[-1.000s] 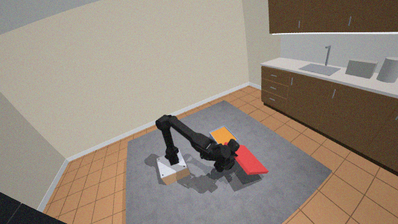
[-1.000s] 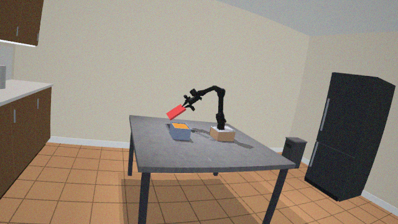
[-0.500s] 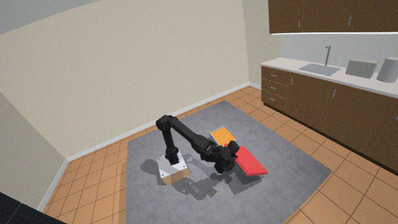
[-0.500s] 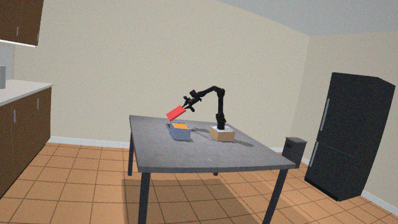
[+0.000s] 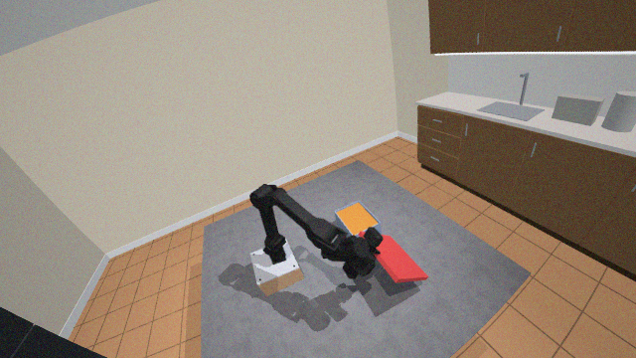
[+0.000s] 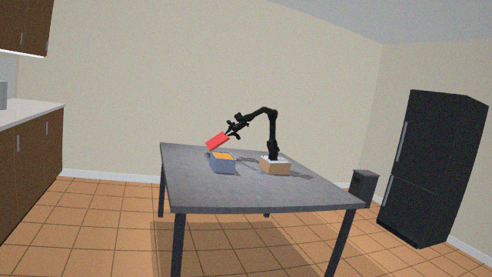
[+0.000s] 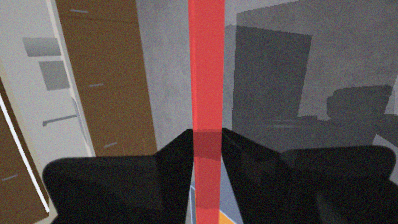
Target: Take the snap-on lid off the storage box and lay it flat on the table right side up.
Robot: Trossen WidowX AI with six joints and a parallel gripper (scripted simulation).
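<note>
My gripper tip is now 7 cm short of the lid and 5 cm above it. From my gripper tip the other things lie so: storage box 7 cm ahead, 30 cm to the left, 14 cm below.
</note>
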